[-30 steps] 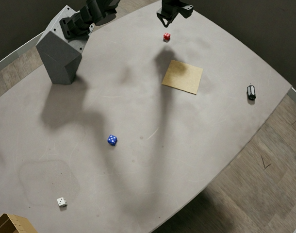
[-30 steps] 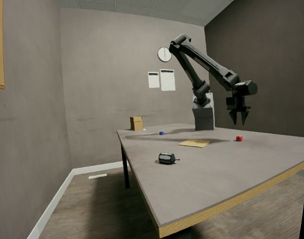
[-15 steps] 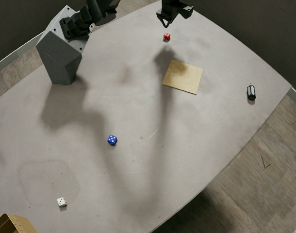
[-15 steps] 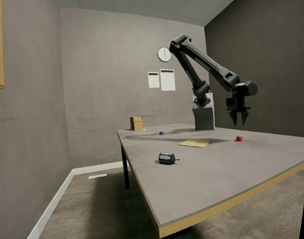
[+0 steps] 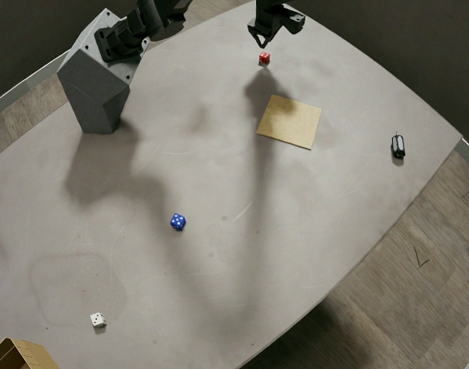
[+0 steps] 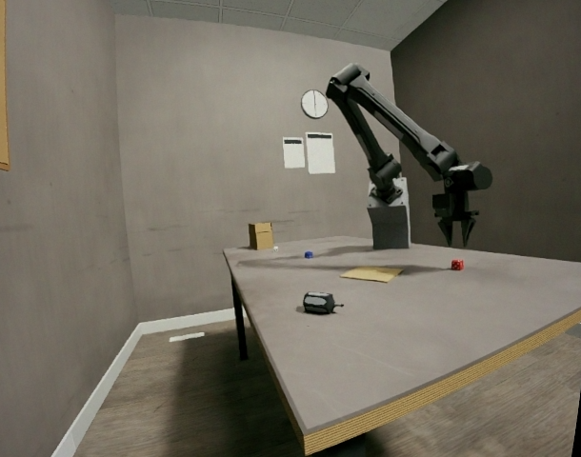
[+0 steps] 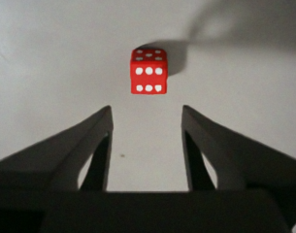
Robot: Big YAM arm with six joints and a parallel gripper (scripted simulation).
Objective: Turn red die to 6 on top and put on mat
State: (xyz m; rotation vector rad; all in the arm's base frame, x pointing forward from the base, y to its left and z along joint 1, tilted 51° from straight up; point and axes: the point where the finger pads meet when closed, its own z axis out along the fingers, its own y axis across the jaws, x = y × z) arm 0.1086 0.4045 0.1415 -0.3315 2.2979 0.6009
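Now: hand 6 cm above the red die. Round my hand: blue die 43 cm to the right, 36 cm ahead, 6 cm below; small black device 44 cm ahead, 15 cm to the left, 6 cm below; tan mat 23 cm ahead, 7 cm to the right, 7 cm below.
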